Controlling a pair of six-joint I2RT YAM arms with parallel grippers.
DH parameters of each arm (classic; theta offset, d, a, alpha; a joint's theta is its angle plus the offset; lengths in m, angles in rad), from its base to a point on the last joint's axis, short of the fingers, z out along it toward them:
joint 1: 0 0.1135 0.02 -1.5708
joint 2: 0 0 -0.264 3.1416
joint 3: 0.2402 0 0.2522 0
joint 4: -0.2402 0 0.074 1.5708
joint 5: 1.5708 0 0 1.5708
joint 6: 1.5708 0.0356 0 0
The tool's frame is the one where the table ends.
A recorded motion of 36 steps. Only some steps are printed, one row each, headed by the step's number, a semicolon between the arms.
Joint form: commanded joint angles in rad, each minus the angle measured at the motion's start. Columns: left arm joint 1, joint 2, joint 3, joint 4, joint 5, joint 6; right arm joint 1, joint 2, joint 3, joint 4, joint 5, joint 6.
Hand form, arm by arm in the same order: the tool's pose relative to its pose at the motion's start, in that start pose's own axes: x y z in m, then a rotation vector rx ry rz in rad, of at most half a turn. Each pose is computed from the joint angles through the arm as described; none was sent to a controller.
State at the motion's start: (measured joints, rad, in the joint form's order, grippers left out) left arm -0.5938 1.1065 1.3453 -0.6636 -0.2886 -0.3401; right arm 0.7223 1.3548 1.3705 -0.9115 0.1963 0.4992
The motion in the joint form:
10: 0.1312 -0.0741 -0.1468 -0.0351 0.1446 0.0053; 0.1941 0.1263 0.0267 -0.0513 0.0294 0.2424
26: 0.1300 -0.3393 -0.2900 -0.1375 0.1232 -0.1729; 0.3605 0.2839 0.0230 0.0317 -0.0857 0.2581
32: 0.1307 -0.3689 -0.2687 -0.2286 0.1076 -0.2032; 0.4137 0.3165 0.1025 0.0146 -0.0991 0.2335
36: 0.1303 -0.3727 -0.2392 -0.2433 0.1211 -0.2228; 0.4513 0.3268 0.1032 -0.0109 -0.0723 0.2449
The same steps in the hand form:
10: 0.0308 0.0336 0.0068 -0.0128 0.1206 -0.0306; 0.0318 0.0541 0.0232 0.0006 0.1388 0.0537
26: 0.0663 0.0545 -0.0486 -0.0346 0.0932 -0.2102; 0.0769 0.1131 0.0577 -0.1190 0.3049 -0.0819
32: 0.0697 0.0585 -0.0620 -0.0668 0.1224 -0.2328; 0.0770 0.1355 0.0461 -0.1798 0.3027 -0.1425
36: 0.0642 0.0576 -0.0691 -0.0479 0.1109 -0.2563; 0.0883 0.1414 0.0438 -0.1544 0.3144 -0.1739

